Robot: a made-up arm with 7 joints. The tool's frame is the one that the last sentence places.
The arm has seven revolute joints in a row. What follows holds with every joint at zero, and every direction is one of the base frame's. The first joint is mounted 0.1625 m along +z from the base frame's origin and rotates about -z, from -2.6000 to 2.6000 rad. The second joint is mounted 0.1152 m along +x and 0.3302 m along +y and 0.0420 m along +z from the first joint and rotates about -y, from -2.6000 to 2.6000 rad. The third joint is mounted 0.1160 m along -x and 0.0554 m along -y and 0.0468 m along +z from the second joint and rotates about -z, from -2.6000 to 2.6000 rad. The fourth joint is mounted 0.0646 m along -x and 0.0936 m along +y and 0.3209 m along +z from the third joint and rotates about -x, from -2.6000 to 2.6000 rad. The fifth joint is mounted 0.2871 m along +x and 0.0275 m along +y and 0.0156 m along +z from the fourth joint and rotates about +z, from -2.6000 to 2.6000 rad. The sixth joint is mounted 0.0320 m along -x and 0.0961 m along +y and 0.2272 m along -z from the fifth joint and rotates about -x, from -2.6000 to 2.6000 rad. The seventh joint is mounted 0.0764 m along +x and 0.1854 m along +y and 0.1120 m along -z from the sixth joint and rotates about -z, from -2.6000 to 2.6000 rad. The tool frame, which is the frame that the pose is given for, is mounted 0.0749 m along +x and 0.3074 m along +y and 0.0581 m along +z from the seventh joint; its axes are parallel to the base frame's.
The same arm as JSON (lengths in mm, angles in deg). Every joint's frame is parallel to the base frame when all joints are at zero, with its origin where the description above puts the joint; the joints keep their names.
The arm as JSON. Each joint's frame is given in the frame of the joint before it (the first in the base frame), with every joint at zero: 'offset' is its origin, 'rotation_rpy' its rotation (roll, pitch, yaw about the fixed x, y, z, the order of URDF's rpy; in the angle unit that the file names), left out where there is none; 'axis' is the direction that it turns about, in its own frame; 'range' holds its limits. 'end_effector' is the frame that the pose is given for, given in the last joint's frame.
{
  "length_unit": "mm",
  "angle_unit": "deg",
  "chain": [
    {
      "id": "joint 1",
      "offset": [
        0.0,
        0.0,
        162.5
      ],
      "axis": [
        0.0,
        0.0,
        -1.0
      ],
      "range": [
        -148.97,
        148.97
      ]
    },
    {
      "id": "joint 2",
      "offset": [
        115.2,
        330.2,
        42.0
      ],
      "axis": [
        0.0,
        -1.0,
        0.0
      ],
      "range": [
        -148.97,
        148.97
      ]
    },
    {
      "id": "joint 3",
      "offset": [
        -116.0,
        -55.4,
        46.8
      ],
      "axis": [
        0.0,
        0.0,
        -1.0
      ],
      "range": [
        -148.97,
        148.97
      ]
    },
    {
      "id": "joint 4",
      "offset": [
        -64.6,
        93.6,
        320.9
      ],
      "axis": [
        -1.0,
        0.0,
        0.0
      ],
      "range": [
        -148.97,
        148.97
      ]
    },
    {
      "id": "joint 5",
      "offset": [
        287.1,
        27.5,
        15.6
      ],
      "axis": [
        0.0,
        0.0,
        1.0
      ],
      "range": [
        -148.97,
        148.97
      ]
    },
    {
      "id": "joint 6",
      "offset": [
        -32.0,
        96.1,
        -227.2
      ],
      "axis": [
        -1.0,
        0.0,
        0.0
      ],
      "range": [
        -148.97,
        148.97
      ]
    },
    {
      "id": "joint 7",
      "offset": [
        76.4,
        185.4,
        -112.0
      ],
      "axis": [
        0.0,
        0.0,
        -1.0
      ],
      "range": [
        -148.97,
        148.97
      ]
    }
  ],
  "end_effector": {
    "offset": [
      74.9,
      307.4,
      58.1
    ]
  }
}

